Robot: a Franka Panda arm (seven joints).
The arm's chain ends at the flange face. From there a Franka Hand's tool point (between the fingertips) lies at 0.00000 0.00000 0.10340 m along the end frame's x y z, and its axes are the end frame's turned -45 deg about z.
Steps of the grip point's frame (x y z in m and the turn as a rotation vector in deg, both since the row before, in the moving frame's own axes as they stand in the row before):
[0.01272 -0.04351 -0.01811 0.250 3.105 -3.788]
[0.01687 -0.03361 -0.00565 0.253 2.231 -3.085]
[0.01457 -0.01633 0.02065 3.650 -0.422 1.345]
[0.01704 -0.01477 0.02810 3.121 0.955 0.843]
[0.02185 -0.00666 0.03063 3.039 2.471 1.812]
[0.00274 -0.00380 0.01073 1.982 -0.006 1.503]
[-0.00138 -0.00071 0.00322 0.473 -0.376 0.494]
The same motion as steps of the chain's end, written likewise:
[-0.02527 -0.03536 -0.01796 2.372 2.019 -3.788]
[-0.01427 -0.03246 -0.00557 1.756 1.399 -3.085]
[0.00390 -0.01767 0.02086 2.283 -2.879 1.345]
[0.00433 -0.01727 0.02827 2.882 -1.532 0.843]
[0.01135 -0.01312 0.03087 3.896 -0.402 1.812]
[0.00175 -0.00207 0.01079 1.397 -1.406 1.503]
[-0.00040 0.00060 0.00323 0.069 -0.600 0.494]

